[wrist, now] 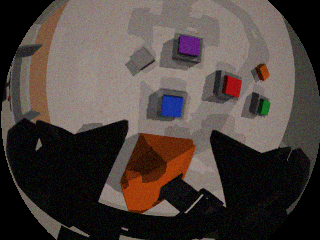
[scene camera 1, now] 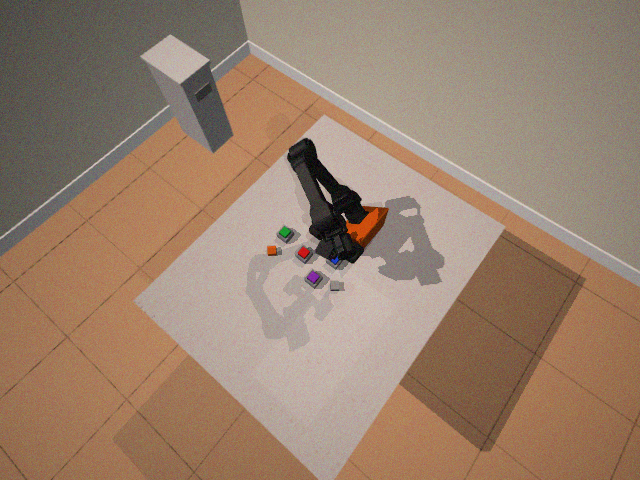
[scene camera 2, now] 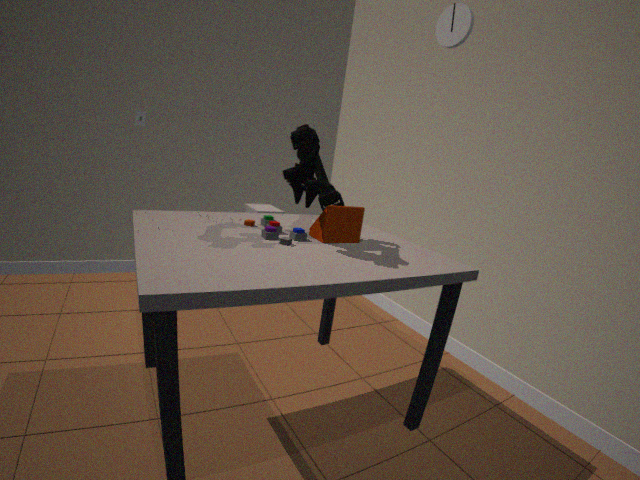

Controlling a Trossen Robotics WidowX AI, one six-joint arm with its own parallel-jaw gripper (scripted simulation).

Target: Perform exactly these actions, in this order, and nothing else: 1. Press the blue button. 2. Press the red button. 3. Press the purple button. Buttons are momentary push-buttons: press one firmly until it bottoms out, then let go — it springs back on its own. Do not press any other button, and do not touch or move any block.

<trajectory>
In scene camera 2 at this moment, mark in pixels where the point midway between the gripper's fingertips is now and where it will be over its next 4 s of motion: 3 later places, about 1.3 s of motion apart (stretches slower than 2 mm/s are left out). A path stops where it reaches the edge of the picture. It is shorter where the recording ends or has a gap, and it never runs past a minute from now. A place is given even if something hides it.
My gripper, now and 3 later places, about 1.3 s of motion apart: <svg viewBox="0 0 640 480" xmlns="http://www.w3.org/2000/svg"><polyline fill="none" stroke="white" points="301,205 298,227 301,210 274,217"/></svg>
</trajectory>
